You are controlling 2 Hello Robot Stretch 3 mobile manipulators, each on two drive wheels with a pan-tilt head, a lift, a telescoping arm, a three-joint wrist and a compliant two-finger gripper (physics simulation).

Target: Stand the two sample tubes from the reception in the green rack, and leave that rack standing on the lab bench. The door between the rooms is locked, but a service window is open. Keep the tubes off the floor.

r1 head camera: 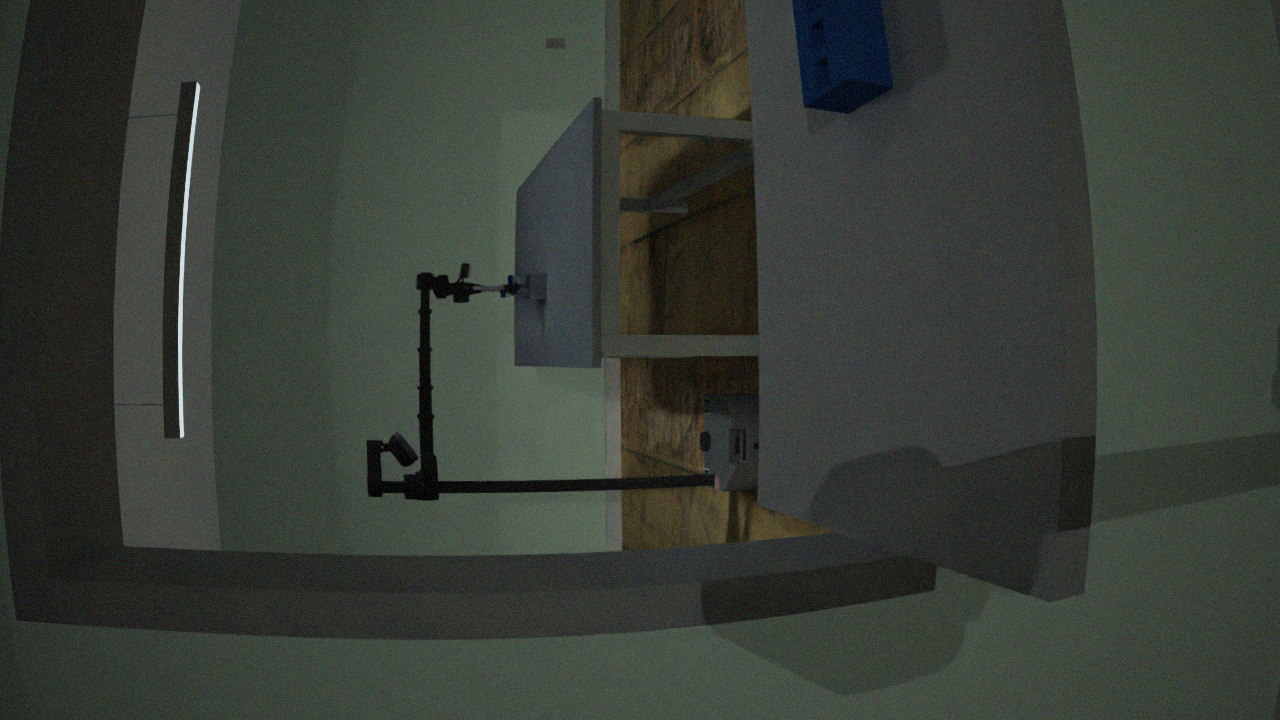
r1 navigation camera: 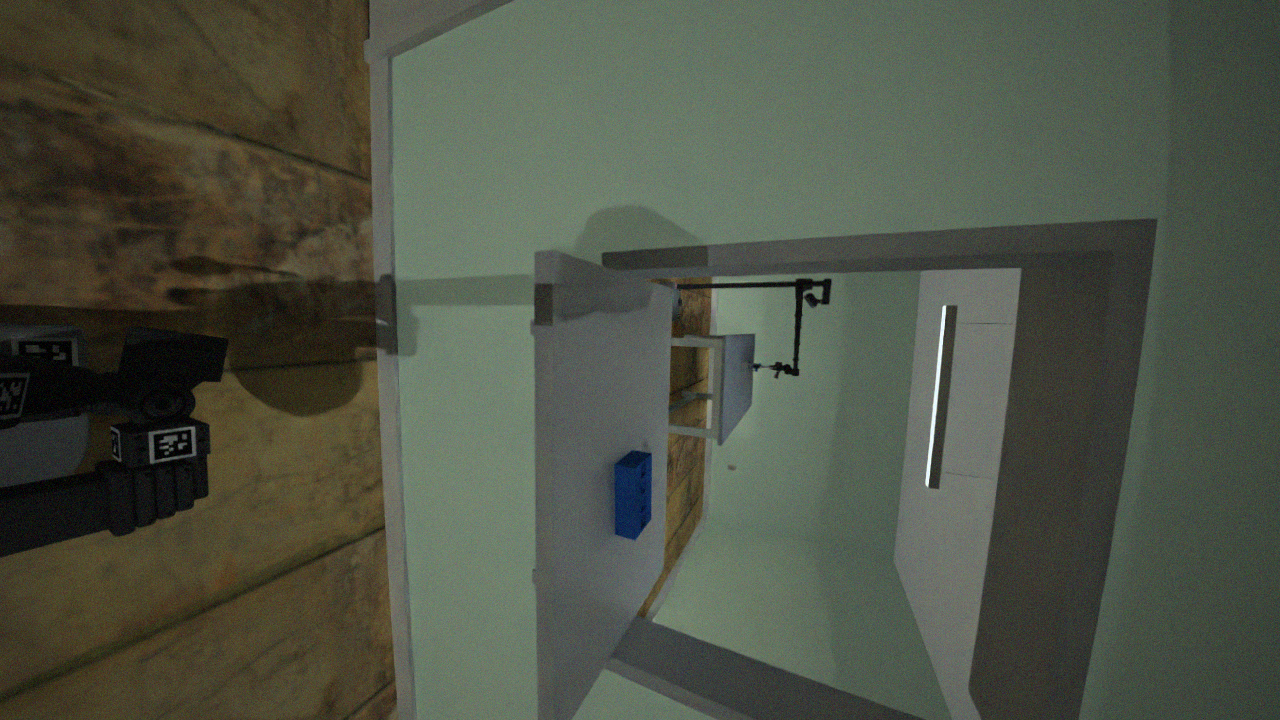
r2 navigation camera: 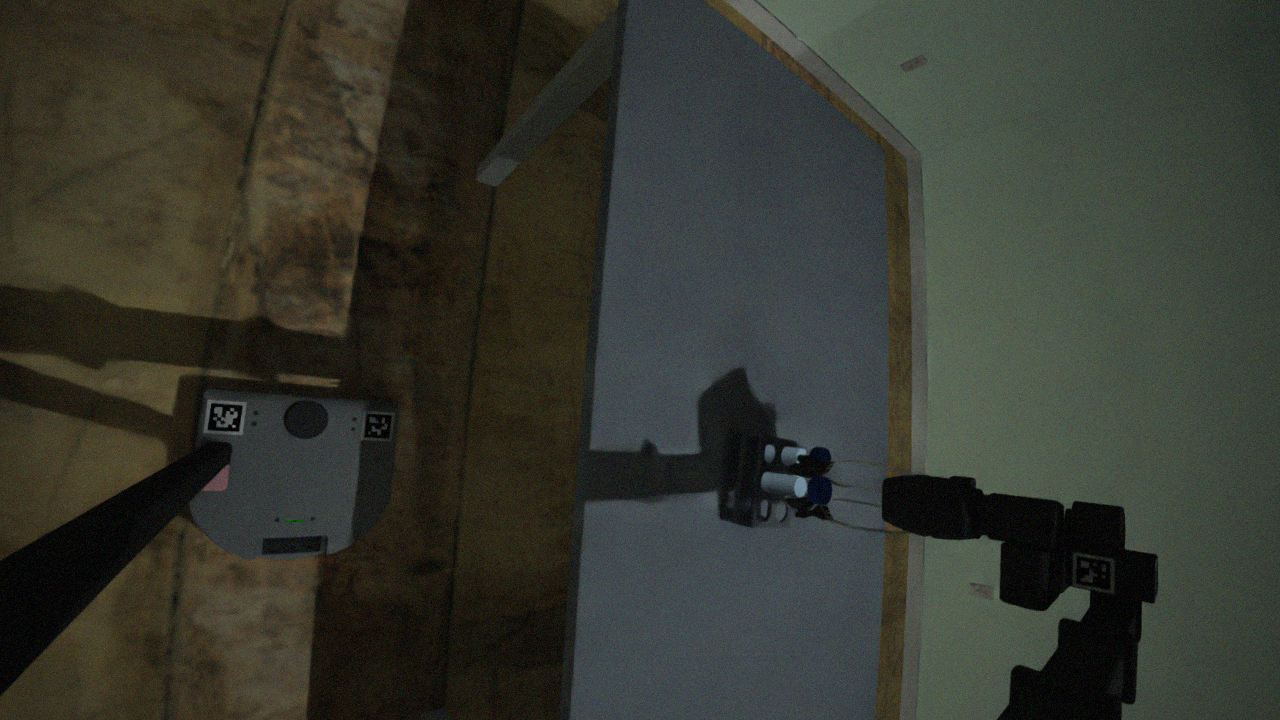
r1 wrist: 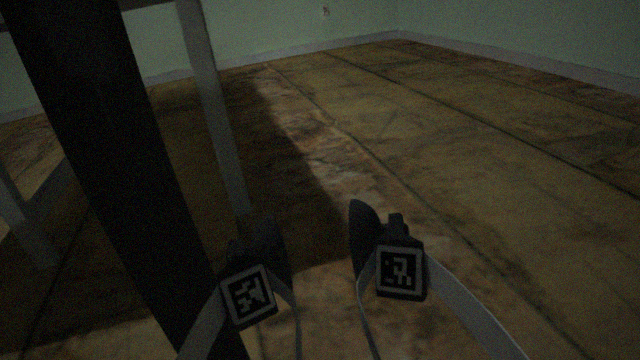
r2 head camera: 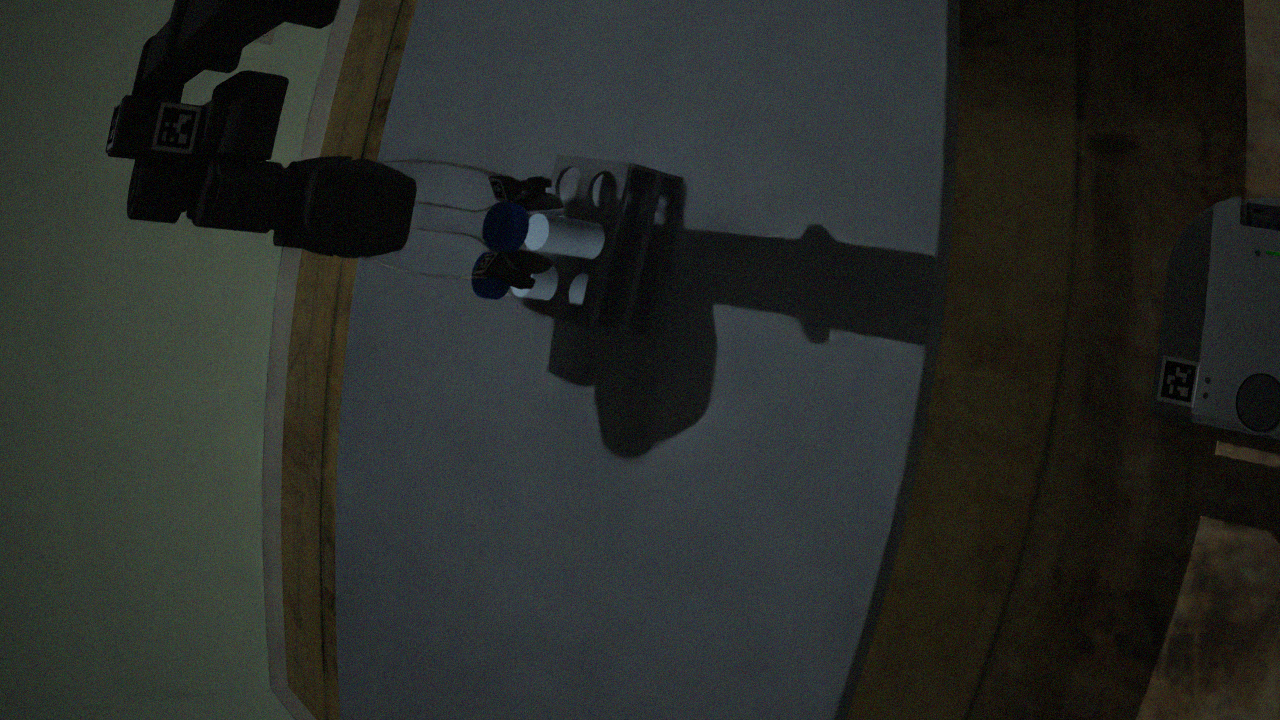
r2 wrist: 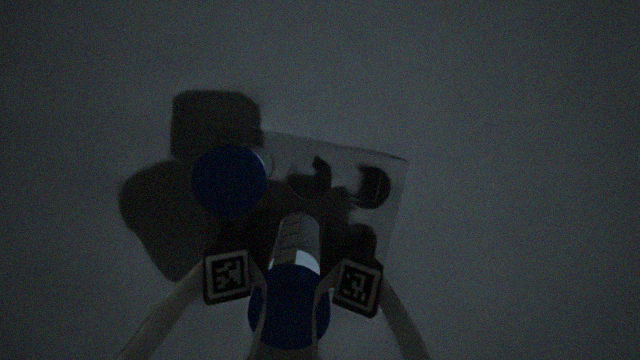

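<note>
A pale grey rack [r2 head camera: 637, 232] [r2 navigation camera: 741, 488] [r2 wrist: 345, 155] stands on the table in the far room. My r2 gripper [r2 head camera: 537, 231] [r2 navigation camera: 810, 488] [r2 wrist: 295, 245] points down over it, shut on a blue-capped white tube [r2 head camera: 572, 234] [r2 navigation camera: 783, 485] [r2 wrist: 290, 310], held upright near the cap. Whether its lower end is inside a hole I cannot tell. The other blue-capped tube [r2 head camera: 490, 274] [r2 navigation camera: 819, 458] [r2 wrist: 229, 181] stands in the rack beside it. Other holes are visible in the rack's top. My r1 gripper [r1 wrist: 317, 235] is open and empty, low over the wood floor. The green rack does not show.
A blue rack [r1 head camera: 845, 62] [r1 navigation camera: 631, 497] stands on the grey window shelf [r1 head camera: 895, 268] [r1 navigation camera: 590, 402]. The table [r1 head camera: 563, 232] [r2 head camera: 626, 555] [r2 navigation camera: 733, 268] is beside r2's base [r1 head camera: 729, 438] [r2 navigation camera: 286, 483]. A thick dark bar [r1 wrist: 125, 175] and a grey leg [r1 wrist: 215, 110] are left of r1's gripper.
</note>
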